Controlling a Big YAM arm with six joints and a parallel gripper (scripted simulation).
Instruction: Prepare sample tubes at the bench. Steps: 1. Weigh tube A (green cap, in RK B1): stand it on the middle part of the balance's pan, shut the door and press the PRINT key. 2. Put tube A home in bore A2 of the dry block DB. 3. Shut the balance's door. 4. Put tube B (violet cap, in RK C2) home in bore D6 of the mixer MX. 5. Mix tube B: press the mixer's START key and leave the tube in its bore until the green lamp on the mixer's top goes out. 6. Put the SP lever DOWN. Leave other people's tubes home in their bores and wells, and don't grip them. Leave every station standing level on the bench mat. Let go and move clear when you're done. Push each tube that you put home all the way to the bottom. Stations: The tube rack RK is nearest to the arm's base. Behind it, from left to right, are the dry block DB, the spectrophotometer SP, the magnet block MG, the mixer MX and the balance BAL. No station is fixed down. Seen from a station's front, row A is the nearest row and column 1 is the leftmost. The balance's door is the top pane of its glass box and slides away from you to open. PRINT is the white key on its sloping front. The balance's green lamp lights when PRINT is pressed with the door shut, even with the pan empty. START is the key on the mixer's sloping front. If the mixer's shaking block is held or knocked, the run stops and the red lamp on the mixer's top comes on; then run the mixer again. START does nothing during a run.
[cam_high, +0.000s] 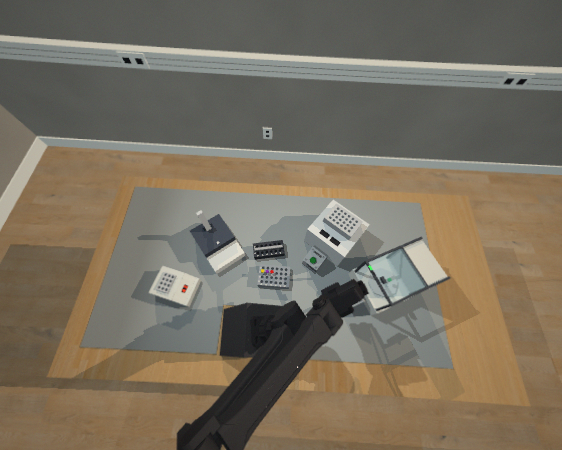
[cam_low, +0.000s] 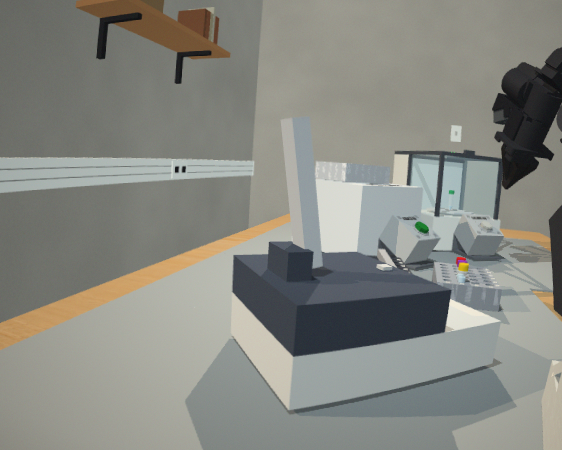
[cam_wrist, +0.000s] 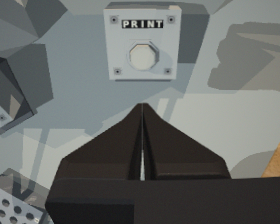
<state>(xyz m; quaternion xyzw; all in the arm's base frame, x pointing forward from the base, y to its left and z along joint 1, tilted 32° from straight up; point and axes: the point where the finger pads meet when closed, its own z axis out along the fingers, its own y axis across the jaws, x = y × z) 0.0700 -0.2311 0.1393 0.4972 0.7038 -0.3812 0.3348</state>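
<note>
Right now my hand is 160 mm to the left of the balance door, 50 mm below it and 50 mm short of it. The rest, counted from my hand: eight-sided pan (190 mm to the right, 80 mm below, 60 mm ahead); then print key (90 mm below, 50 mm to the right, 10 mm ahead); then green start key (170 mm ahead, 90 mm below, 70 mm to the left).
</note>
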